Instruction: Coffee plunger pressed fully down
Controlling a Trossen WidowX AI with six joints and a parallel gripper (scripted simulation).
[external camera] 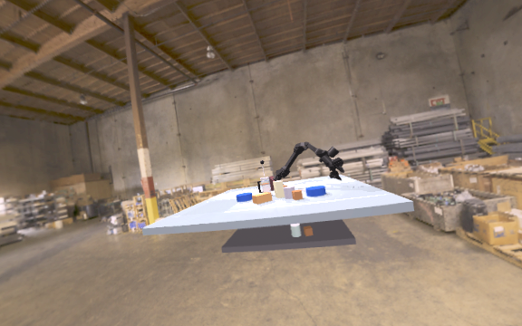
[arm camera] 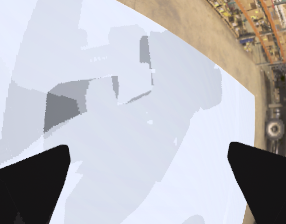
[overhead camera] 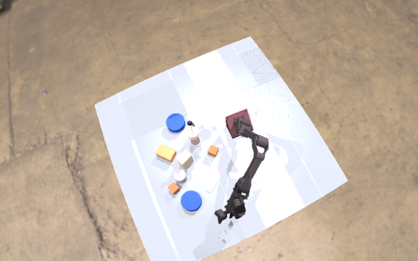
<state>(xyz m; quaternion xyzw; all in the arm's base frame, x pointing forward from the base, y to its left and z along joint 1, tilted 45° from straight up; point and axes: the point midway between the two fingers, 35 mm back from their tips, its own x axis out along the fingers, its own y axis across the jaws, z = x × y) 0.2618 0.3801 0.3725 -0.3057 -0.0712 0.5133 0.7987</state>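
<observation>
My gripper tip is 10 mm short of the coffee press, 570 mm to the left of it and 60 mm below it. From my gripper tip the other things lie so: cream block 110 mm ahead, 430 mm to the right, 20 mm below.
</observation>
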